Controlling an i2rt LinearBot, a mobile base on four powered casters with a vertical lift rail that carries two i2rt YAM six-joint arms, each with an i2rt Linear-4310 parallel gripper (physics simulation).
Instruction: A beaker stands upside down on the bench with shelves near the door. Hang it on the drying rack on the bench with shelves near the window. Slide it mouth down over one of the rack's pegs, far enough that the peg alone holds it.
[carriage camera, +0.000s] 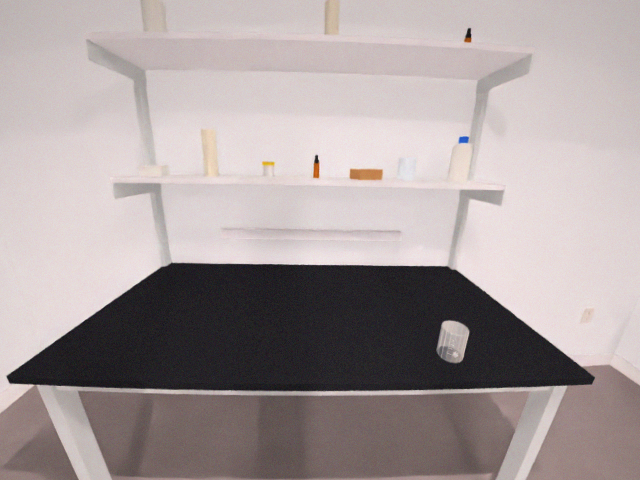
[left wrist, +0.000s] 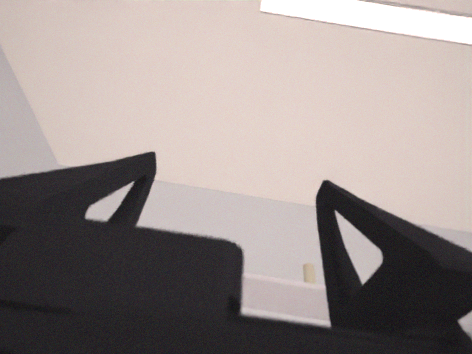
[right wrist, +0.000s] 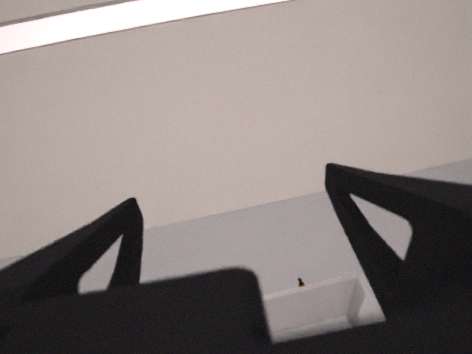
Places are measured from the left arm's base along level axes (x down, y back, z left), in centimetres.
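Where they show: left gripper, between the fingertips: (left wrist: 238, 175); right gripper, between the fingertips: (right wrist: 233, 190).
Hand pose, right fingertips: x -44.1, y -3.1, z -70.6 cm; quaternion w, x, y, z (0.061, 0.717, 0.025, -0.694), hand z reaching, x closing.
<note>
Things, the pixels of their top centre, and the offset from my right fingertips. "spot": a spot on its surface instead. Level surfaces: height alone.
- clear glass beaker, centre of its top: (carriage camera: 455, 327) dz -4.1, dx +45.2, dy -50.5 cm
- black bench top, height of its surface: dx +54.2 cm
- lower shelf, height of its surface: dx +9.0 cm
- tall cream cylinder, a spot on its surface: (carriage camera: 209, 152) spot: dz +77.6, dx -0.8, dy -95.3 cm
- small amber bottle, a spot on its surface: (carriage camera: 316, 167) spot: dz +35.7, dx +4.3, dy -100.4 cm
- brown box, a spot on its surface: (carriage camera: 366, 174) spot: dz +15.8, dx +6.4, dy -94.8 cm
- blue-capped bottle, a spot on its surface: (carriage camera: 460, 162) spot: dz -21.7, dx +0.7, dy -95.3 cm
A clear glass beaker (carriage camera: 452, 341) stands on the right part of the black bench top (carriage camera: 289, 330), near its front edge, in the carriage view. The drying rack does not show in these views. My left gripper (left wrist: 238, 175) is open and empty, pointing up toward the ceiling and upper wall. My right gripper (right wrist: 233, 190) is open and empty, also pointing up. Neither gripper shows in the carriage view, and both are away from the beaker.
A lower shelf (carriage camera: 310, 181) above the bench holds a tall cream cylinder (carriage camera: 209, 152), a small amber bottle (carriage camera: 316, 167), a brown box (carriage camera: 366, 174) and a blue-capped bottle (carriage camera: 460, 162). An upper shelf (carriage camera: 310, 51) carries more items. White legs (carriage camera: 77, 434) support the bench.
</note>
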